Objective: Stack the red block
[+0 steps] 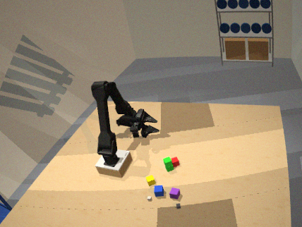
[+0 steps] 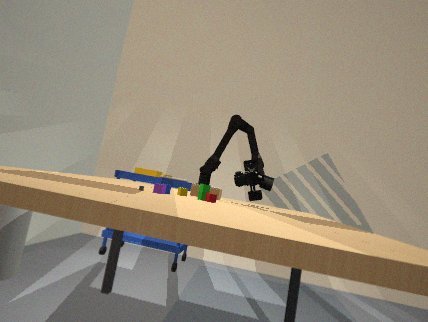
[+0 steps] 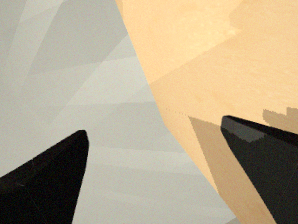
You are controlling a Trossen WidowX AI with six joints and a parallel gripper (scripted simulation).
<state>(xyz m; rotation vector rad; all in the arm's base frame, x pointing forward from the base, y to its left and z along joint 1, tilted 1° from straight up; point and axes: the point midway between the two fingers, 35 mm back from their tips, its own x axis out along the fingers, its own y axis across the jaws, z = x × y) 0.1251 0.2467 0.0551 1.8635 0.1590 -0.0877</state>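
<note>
Right now my gripper tip is 140 mm to the left of the red block, 130 mm short of it and 90 mm above it. The rest, counted from my gripper tip: purple block 330 mm to the right, 190 mm ahead, 90 mm below; yellow block 280 mm to the right, 90 mm below, 60 mm ahead; blue block 330 mm to the right, 120 mm ahead, 90 mm below.
</note>
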